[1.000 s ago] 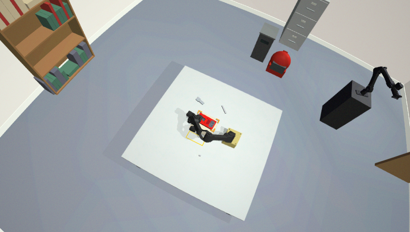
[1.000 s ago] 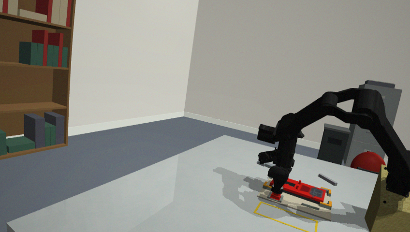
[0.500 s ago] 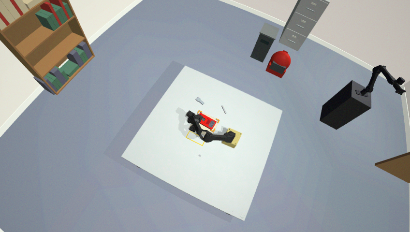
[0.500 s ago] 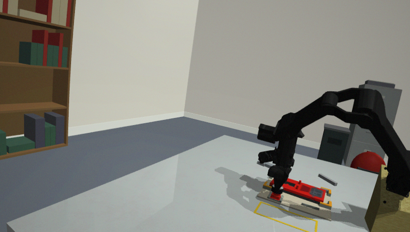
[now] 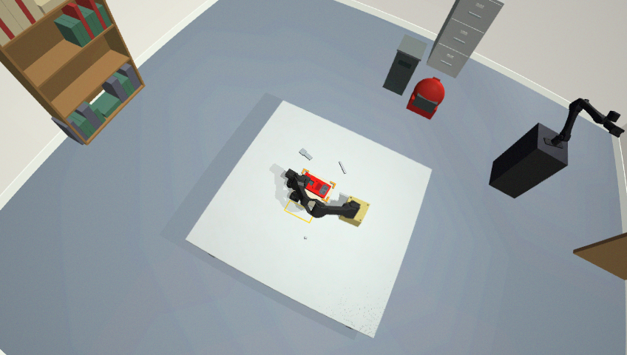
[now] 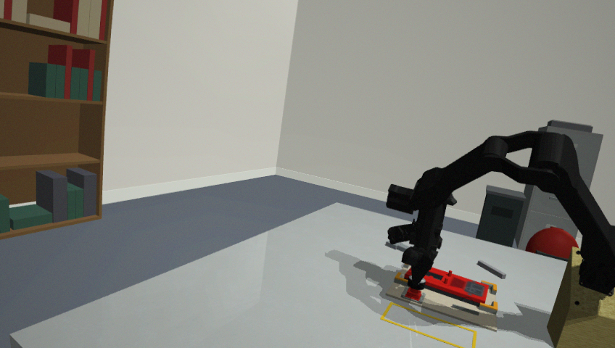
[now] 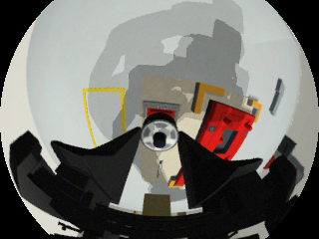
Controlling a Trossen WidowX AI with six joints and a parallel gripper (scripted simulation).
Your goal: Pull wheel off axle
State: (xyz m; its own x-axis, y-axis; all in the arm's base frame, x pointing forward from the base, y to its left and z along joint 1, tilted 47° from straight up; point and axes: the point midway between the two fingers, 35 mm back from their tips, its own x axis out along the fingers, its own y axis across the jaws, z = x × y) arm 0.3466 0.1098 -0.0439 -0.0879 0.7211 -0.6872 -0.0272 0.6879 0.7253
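Right now the upright axle is 1 cm below my gripper tip. From my gripper tip the other things lie so: wheel (right at my gripper tip); then grey bar (35 cm to the right, 17 cm behind, 4 cm below).
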